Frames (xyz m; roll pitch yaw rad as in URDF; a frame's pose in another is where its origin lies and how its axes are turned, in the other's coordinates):
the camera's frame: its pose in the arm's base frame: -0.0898 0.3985 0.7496 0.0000 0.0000 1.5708
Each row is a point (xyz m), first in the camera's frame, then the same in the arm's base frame.
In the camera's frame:
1: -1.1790 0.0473 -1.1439
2: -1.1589 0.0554 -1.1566
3: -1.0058 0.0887 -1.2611
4: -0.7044 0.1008 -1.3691
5: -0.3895 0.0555 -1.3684
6: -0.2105 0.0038 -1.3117
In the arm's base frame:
1: -0.1371 -0.7805 -0.3943
2: -0.1452 -0.7604 -0.4070
3: -0.1785 -0.6073 -0.5115
4: -0.1906 -0.3059 -0.6195
5: -0.1453 0.0090 -0.6188
6: -0.0936 0.1880 -0.5621

